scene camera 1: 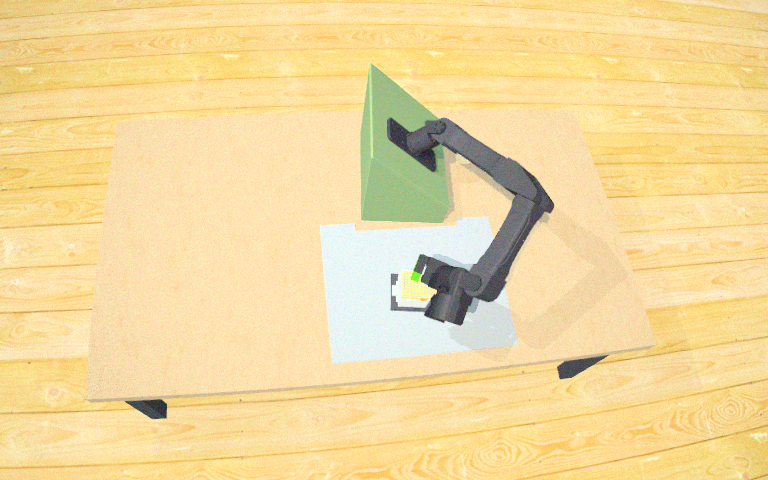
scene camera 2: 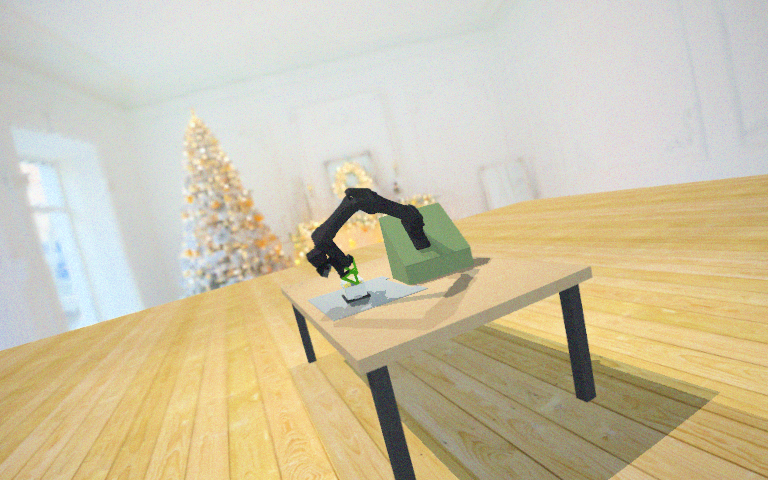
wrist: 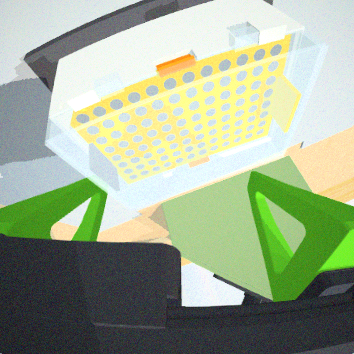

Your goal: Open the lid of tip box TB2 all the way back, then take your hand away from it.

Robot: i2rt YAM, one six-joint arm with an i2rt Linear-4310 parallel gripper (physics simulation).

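Pixels of known places: gripper, fingertip midpoint: (scene camera 1: 431,274) (scene camera 2: 357,279) (wrist: 177,179); arm's base at its link origin: (scene camera 1: 410,146) (scene camera 2: 415,233) (wrist: 263,293).
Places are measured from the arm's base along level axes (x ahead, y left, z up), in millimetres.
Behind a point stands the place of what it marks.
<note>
The tip box (scene camera 1: 413,302) @[y 14, x 395, z -130 mm] (scene camera 2: 356,292) @[y 102, x 349, z -165 mm] (wrist: 125,55) @[y 61, x 389, z -156 mm] has a white body and a yellow tip rack with many round holes. No label TB2 is readable. Its clear lid (wrist: 225,165) @[y 29, x 321, z -117 mm] lies over the yellow rack and looks closed. A small orange tab (wrist: 176,65) @[y 42, x 389, z -132 mm] shows on one long side, and a smaller orange one on the other. My gripper (scene camera 1: 420,278) @[y 61, x 323, z -119 mm] (scene camera 2: 351,273) @[y 61, x 323, z -119 mm] (wrist: 177,179) @[y 61, x 323, z -119 mm] is open, with green fingers wide apart and nothing between them. It is above the box, with its fingertips toward one long side of the lid. The arm hides part of the box in scene camera 1.
The box stands in a dark holder (scene camera 1: 403,309) @[y -3, x 396, z -187 mm] (scene camera 2: 362,298) @[y 121, x 333, z -192 mm] (wrist: 75,45) @[y 88, x 393, z -186 mm] on a pale blue mat (scene camera 1: 356,333) @[y -127, x 464, z -194 mm] (scene camera 2: 331,305) @[y 71, x 461, z -194 mm]. A large green wedge-shaped block (scene camera 1: 404,198) @[y -11, x 123, z -70 mm] (scene camera 2: 433,268) @[y 118, x -5, z -157 mm] (wrist: 220,225) @[y 37, x 122, z -125 mm] carries the arm's base behind the mat, on the wooden table (scene camera 1: 215,254) @[y -516, x 254, z -198 mm] (scene camera 2: 492,294) @[y 582, x -15, z -197 mm].
</note>
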